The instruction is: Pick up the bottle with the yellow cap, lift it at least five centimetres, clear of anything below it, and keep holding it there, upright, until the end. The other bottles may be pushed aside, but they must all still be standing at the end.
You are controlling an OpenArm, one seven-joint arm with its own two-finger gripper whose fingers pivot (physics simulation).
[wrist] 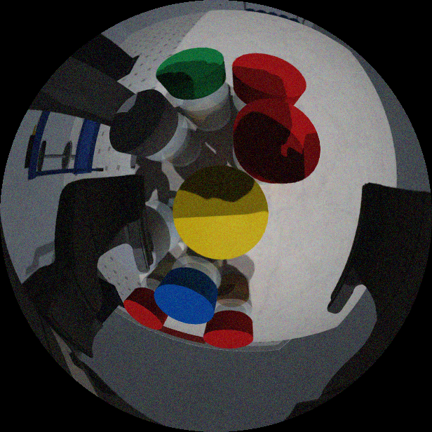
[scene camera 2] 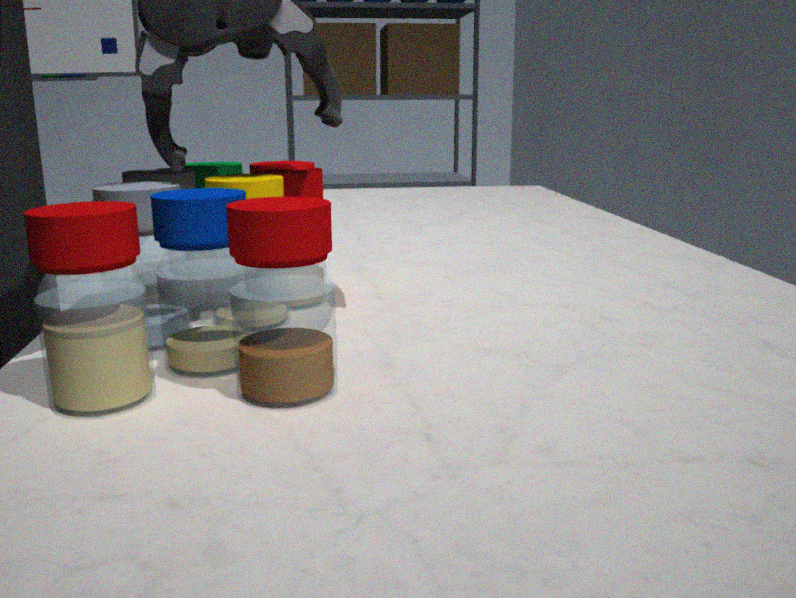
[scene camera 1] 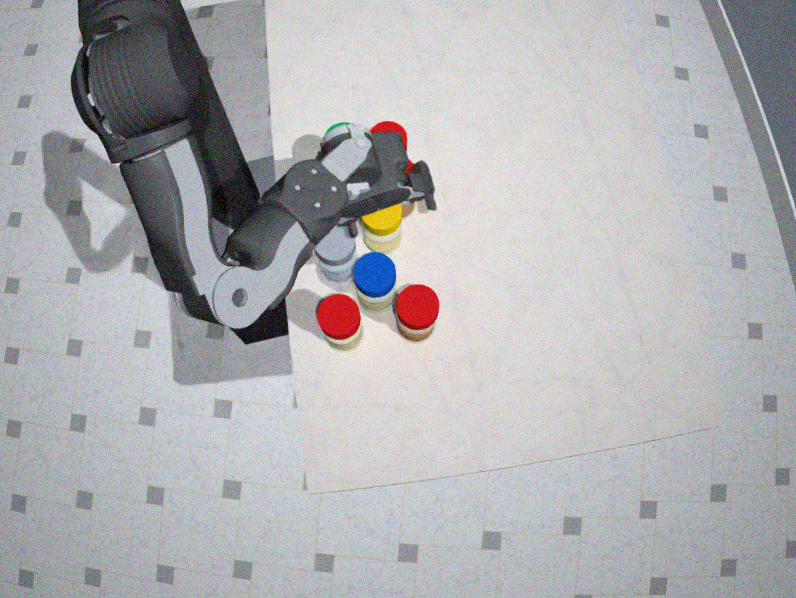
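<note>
The bottle with the yellow cap (scene camera 1: 382, 222) (scene camera 2: 244, 186) (wrist: 225, 235) stands upright among the other bottles, its lower part mostly hidden by them in scene camera 2. My gripper (scene camera 1: 391, 215) (scene camera 2: 253, 138) (wrist: 237, 238) is open and empty, pointing down above the bottles. In the wrist view the yellow cap lies between the two fingers, nearer the left one. The left fingertip hangs low, near the grey-capped bottle (scene camera 1: 334, 244) (scene camera 2: 122, 198). The right fingertip is higher, over the table on the other side.
A blue-capped bottle (scene camera 1: 375, 273) (scene camera 2: 193, 218) (wrist: 185, 302) and two red-capped bottles (scene camera 1: 339, 315) (scene camera 1: 417, 305) stand in front. Behind stand a green-capped bottle (scene camera 2: 215, 173) (wrist: 192, 72), a dark grey-capped one (scene camera 2: 144, 173) (wrist: 145, 125) and two red-capped ones (wrist: 267, 77) (wrist: 275, 145).
</note>
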